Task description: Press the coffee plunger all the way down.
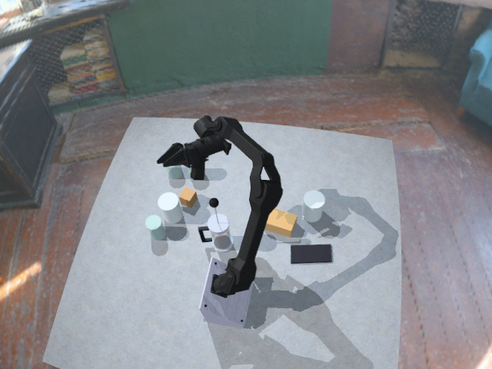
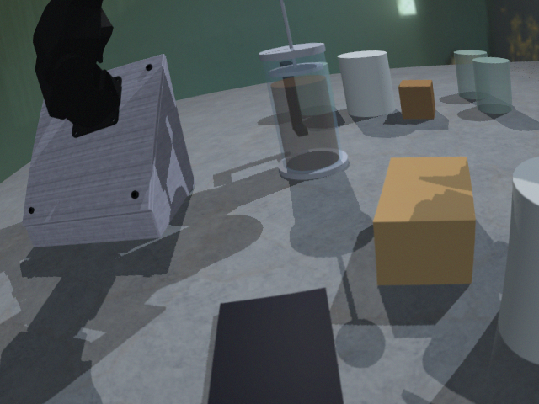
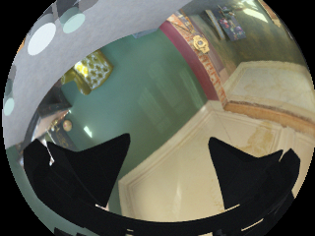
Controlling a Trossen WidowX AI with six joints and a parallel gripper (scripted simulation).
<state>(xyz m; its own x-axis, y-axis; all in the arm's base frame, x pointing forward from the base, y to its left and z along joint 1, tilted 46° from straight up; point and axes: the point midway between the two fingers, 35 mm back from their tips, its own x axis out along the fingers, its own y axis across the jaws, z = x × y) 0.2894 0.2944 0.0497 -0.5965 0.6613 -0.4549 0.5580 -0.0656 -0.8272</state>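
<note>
My gripper tip is 27 cm above the coffee press, 14 cm to the left of it and 3 cm past it. Also, from my gripper tip: orange box: 37 cm below, 36 cm to the right, 6 cm ahead; dark slab: 48 cm to the right, 39 cm below, 5 cm behind.
</note>
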